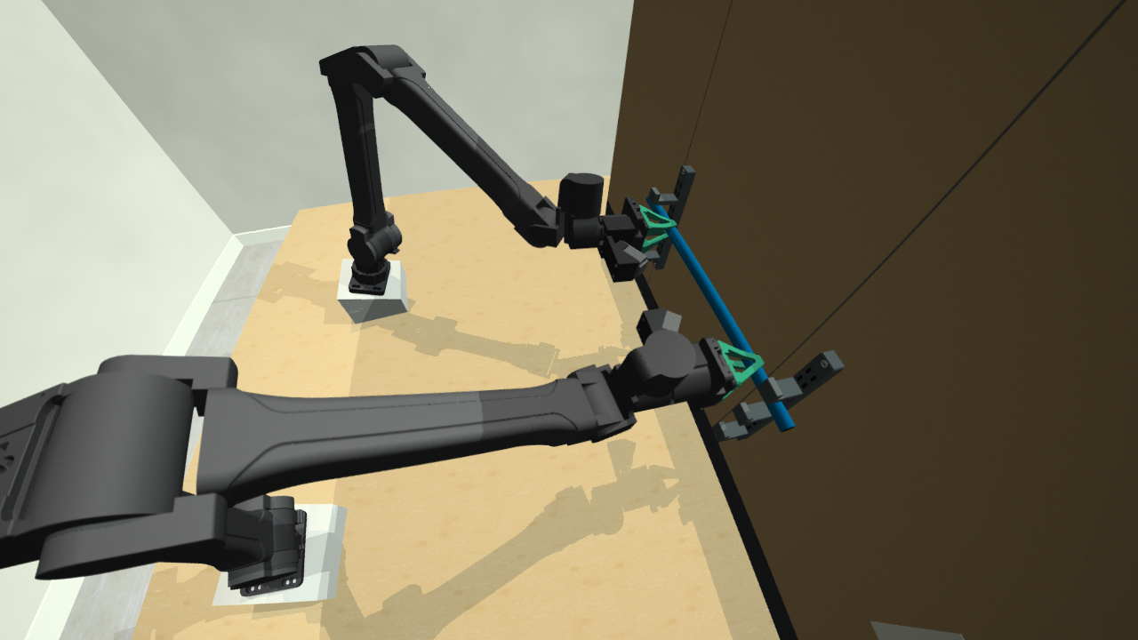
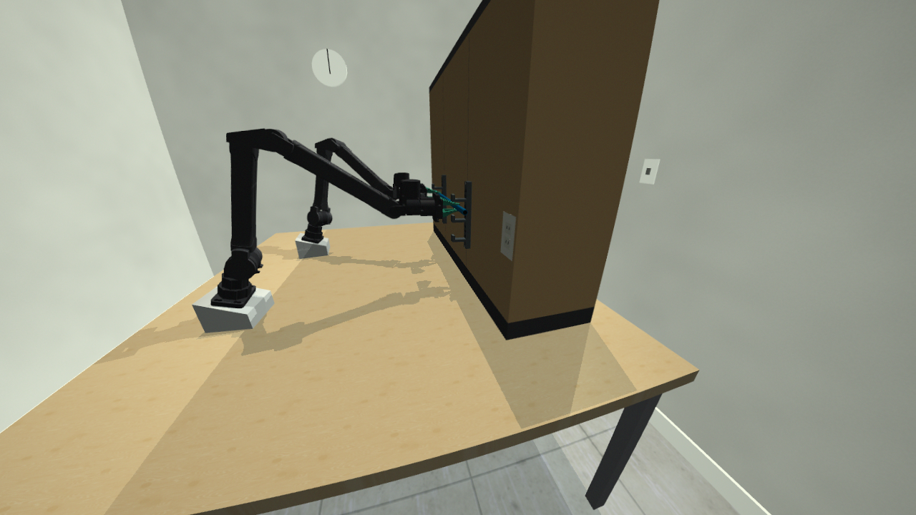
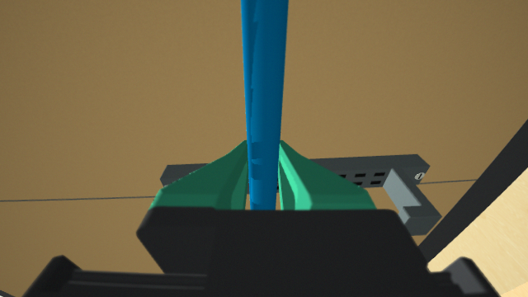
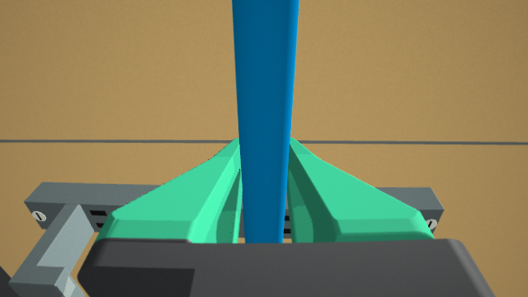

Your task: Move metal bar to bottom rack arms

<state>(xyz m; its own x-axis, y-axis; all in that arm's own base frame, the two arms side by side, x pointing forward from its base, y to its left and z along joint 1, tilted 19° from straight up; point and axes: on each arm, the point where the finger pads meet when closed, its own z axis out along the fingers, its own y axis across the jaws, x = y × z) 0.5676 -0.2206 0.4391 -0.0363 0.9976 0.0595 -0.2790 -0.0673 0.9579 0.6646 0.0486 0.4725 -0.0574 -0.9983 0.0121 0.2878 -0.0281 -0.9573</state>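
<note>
Now: the blue metal bar 30 mm behind my right hand and 150 mm to the left of it. Round my right hand: black plinth: 10 mm ahead, 190 mm to the left, 280 mm below; tall brown cabinet: 160 mm ahead, 210 mm to the left, 140 mm above.
Right now the blue metal bar is 3 cm ahead of my left hand and 15 cm to the right of it. Also, from my left hand: black plinth (6 cm ahead, 10 cm to the right, 29 cm below); tall brown cabinet (21 cm ahead, 8 cm to the right, 13 cm above).
</note>
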